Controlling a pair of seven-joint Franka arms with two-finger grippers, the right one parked.
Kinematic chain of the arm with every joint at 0, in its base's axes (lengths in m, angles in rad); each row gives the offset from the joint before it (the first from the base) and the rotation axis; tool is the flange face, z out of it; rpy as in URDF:
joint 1: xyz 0 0 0.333 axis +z
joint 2: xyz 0 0 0 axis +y
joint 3: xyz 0 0 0.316 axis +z
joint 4: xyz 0.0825 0 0 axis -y
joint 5: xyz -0.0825 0 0.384 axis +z
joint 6: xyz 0 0 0 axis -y
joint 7: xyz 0.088 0 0 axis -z
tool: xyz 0 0 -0.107 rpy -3.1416 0 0
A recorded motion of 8 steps. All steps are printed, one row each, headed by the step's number.
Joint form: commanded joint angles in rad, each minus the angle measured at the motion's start. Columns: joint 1, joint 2, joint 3, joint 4, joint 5, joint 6, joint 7.
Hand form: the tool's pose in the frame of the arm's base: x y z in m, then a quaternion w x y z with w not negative. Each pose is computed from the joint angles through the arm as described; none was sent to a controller.
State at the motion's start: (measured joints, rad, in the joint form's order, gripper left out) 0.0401 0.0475 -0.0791 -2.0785 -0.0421 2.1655 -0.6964
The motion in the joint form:
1: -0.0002 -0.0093 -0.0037 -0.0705 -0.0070 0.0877 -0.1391
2: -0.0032 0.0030 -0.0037 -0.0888 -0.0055 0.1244 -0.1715
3: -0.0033 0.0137 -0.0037 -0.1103 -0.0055 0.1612 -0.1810
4: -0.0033 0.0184 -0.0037 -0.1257 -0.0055 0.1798 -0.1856
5: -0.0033 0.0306 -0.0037 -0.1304 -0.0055 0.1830 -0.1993
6: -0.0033 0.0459 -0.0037 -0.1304 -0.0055 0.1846 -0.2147
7: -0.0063 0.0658 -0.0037 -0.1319 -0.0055 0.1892 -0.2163
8: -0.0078 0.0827 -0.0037 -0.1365 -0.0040 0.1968 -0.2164
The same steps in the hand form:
1: 0.5499 -0.0247 0.3901 0.03317 0.91592 0.39944 0.02091
2: 0.5493 -0.0261 0.3785 0.03436 0.90977 0.41302 0.02332
3: 0.5476 -0.0258 0.3665 0.03542 0.90746 0.41787 0.02527
4: 0.5453 -0.0256 0.3589 0.03504 0.90638 0.42030 0.02457
5: 0.5445 -0.0255 0.3505 0.03242 0.90359 0.42678 0.01808
6: 0.5449 -0.0255 0.3423 0.02985 0.90036 0.43397 0.01155
7: 0.5449 -0.0271 0.3313 0.02654 0.90068 0.43367 0.00377
8: 0.5441 -0.0278 0.3208 0.02326 0.90115 0.43287 -0.00235

